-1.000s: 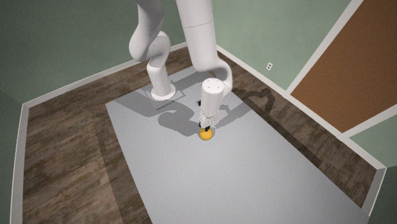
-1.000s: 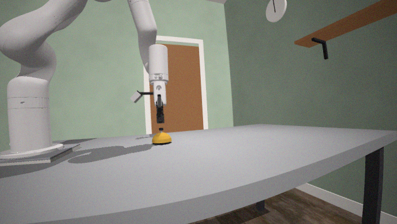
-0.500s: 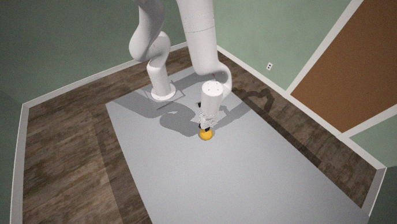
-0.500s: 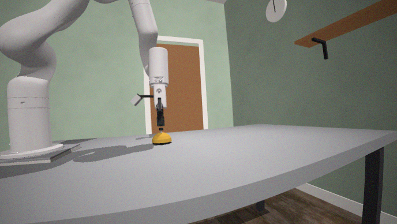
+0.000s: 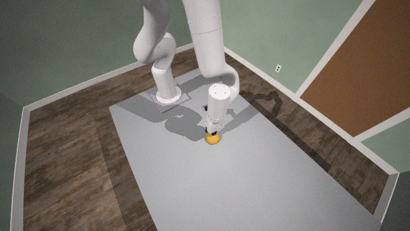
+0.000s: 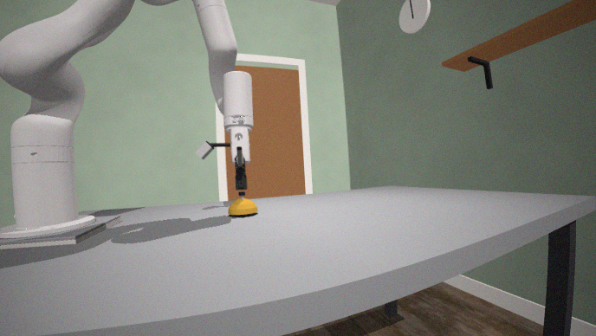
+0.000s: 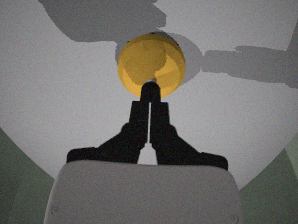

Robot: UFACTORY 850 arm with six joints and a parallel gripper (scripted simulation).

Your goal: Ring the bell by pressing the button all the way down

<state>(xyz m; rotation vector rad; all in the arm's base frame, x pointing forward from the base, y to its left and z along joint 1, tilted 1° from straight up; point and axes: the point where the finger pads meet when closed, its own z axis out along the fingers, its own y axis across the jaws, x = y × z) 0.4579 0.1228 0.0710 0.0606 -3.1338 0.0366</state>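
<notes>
My hand is 40 mm above the black button. Also, from my hand: yellow dome-shaped bell (50 mm below).
</notes>
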